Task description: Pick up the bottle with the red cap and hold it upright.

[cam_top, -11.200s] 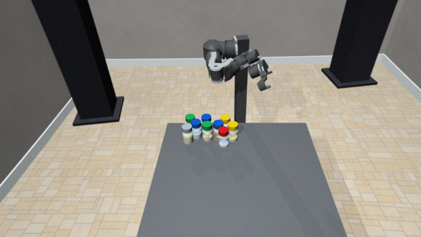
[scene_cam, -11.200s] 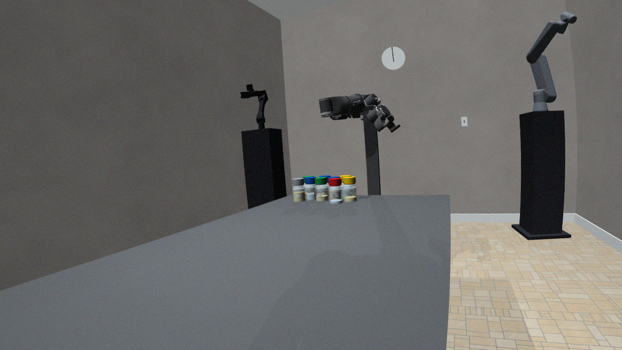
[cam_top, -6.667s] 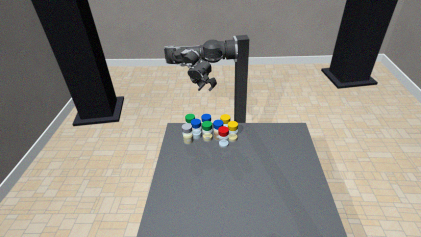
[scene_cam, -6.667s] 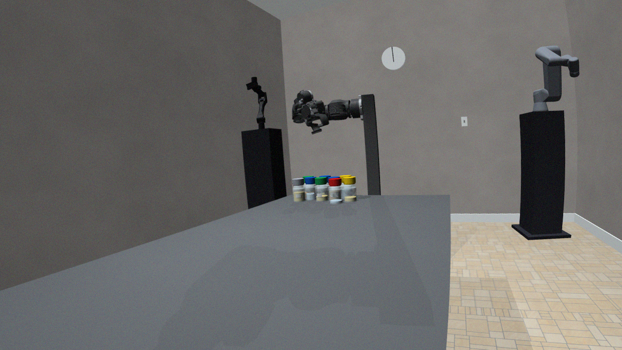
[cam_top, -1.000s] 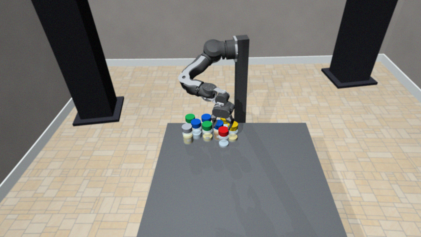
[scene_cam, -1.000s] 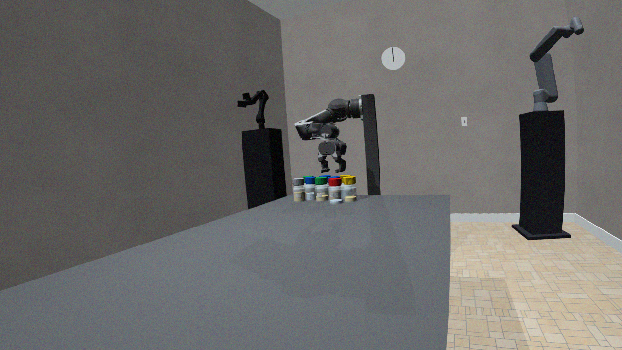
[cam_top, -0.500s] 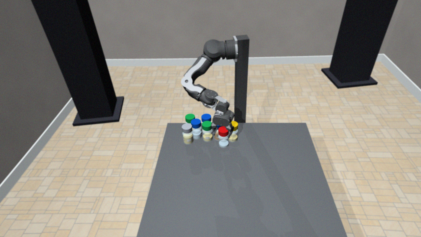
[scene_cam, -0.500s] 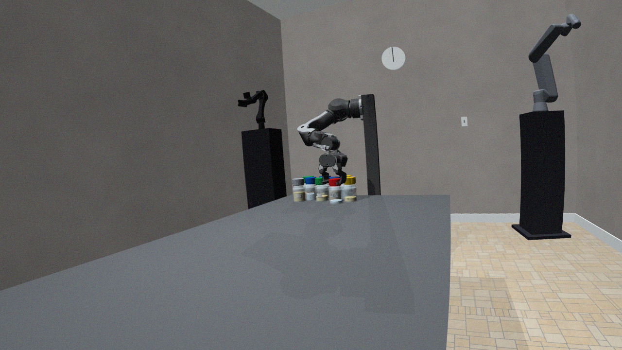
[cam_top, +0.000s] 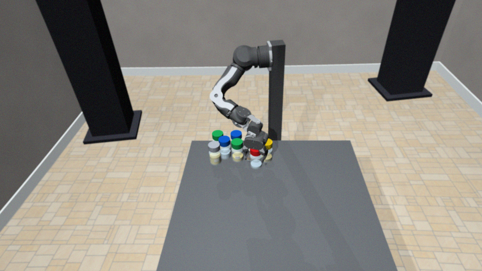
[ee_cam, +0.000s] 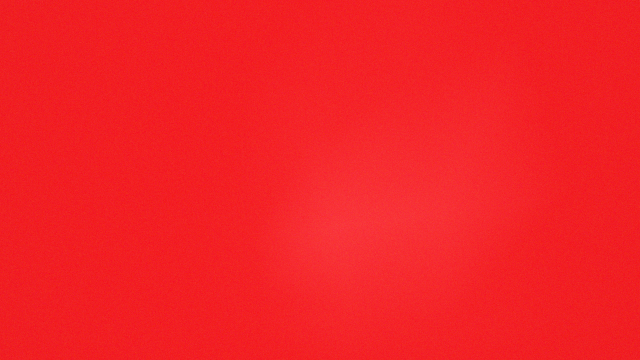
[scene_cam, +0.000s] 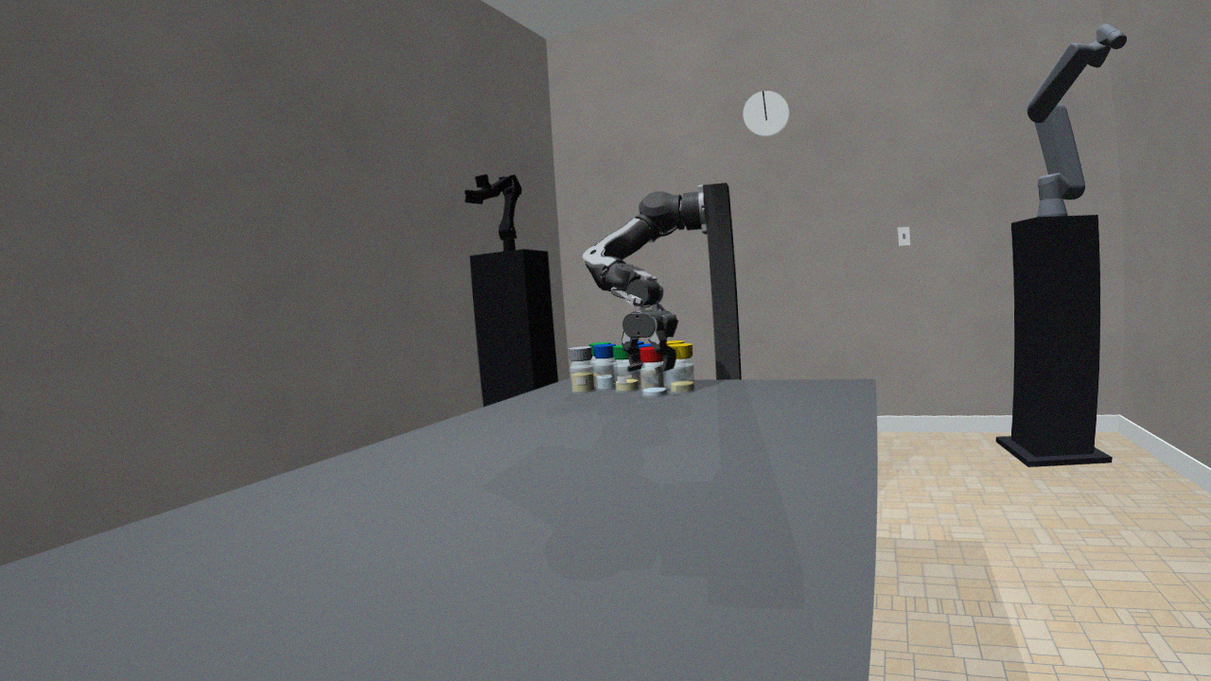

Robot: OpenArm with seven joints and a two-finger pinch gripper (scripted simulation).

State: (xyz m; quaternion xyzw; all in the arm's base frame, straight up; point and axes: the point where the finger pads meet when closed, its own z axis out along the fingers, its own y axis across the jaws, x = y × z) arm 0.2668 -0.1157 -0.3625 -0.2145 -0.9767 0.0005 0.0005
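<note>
Right now my hand is 60 mm to the right of the yellow-capped bottle, 50 mm past it and 10 mm above it. Also, from my hand: green-capped bottle 70 mm to the right, 70 mm behind, 10 mm below.
</note>
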